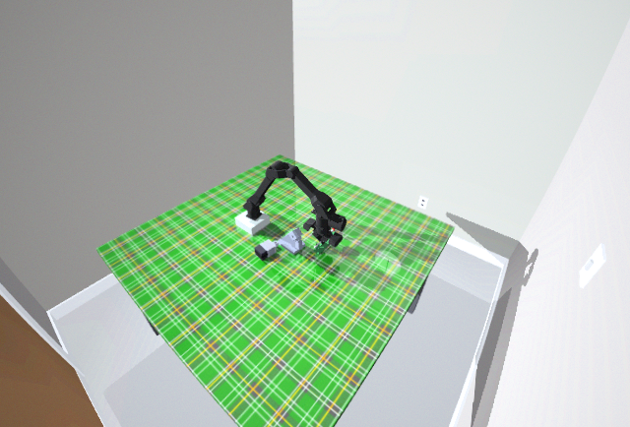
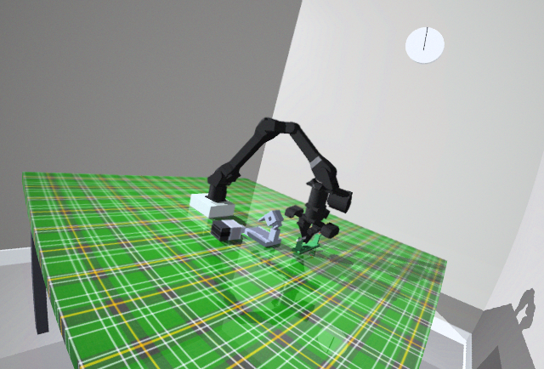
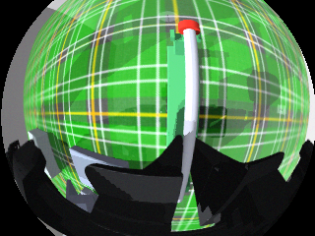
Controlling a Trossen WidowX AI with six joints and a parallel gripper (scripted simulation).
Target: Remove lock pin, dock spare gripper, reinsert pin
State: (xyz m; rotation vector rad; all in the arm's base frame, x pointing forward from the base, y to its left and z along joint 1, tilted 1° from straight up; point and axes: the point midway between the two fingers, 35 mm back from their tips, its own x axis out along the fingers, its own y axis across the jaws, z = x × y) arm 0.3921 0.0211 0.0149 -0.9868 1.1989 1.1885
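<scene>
My gripper tip is 20 mm to the right of the green u-shaped cradle. The rest, counted from my gripper tip: light grey mount: 110 mm behind, 70 mm to the right, 30 mm above; spare gripper: 200 mm behind, 160 mm to the right.
</scene>
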